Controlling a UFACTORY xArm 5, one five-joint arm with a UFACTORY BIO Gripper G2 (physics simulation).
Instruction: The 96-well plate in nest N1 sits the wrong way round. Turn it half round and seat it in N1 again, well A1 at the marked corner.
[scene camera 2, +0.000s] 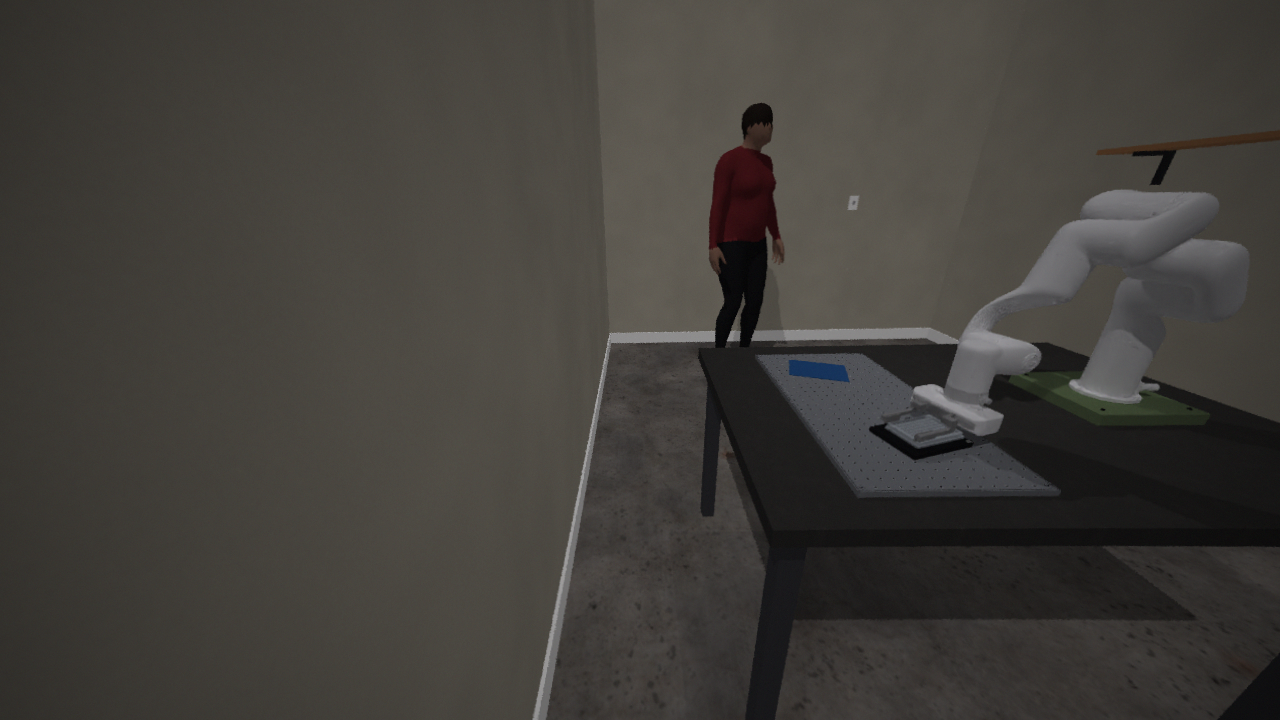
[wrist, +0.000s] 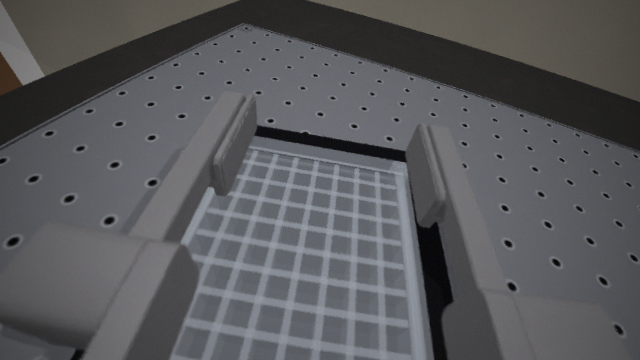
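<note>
The clear 96-well plate (scene camera 2: 914, 431) (wrist: 310, 250) lies flat in the black nest (scene camera 2: 926, 450) (wrist: 360, 146). Its well grid fills the lower middle of the wrist view. The gripper (scene camera 2: 903, 427) (wrist: 332, 125) is low at the plate, pointing down, with one finger along each long side. The fingers are shut to their narrow stand, which still leaves a wide gap, and they hold nothing. In the wrist view the left finger overlaps the plate's left edge and the right finger is close to its right edge. The marked corner and well A1 cannot be made out.
The nest stands on a grey perforated board (scene camera 2: 827, 416) (wrist: 300, 70) on a dark table (scene camera 2: 895, 519). A blue rectangle (scene camera 2: 818, 370) lies at the board's far end. The arm's green base plate (scene camera 2: 1150, 411) is on the right. A person in red (scene camera 2: 744, 201) stands behind the table.
</note>
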